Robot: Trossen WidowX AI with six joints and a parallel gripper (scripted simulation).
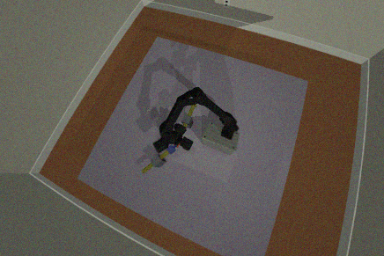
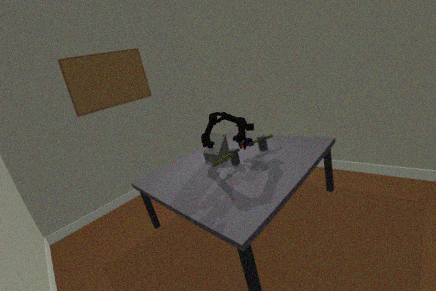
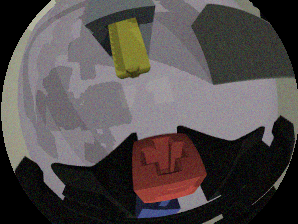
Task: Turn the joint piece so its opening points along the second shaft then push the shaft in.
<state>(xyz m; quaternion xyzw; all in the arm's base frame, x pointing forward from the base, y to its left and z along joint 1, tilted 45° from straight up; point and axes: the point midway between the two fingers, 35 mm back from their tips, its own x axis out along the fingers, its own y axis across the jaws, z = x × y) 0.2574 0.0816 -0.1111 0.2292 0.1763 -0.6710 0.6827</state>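
The red square joint piece is 2 cm to the left of my gripper tip and 3 cm above it.
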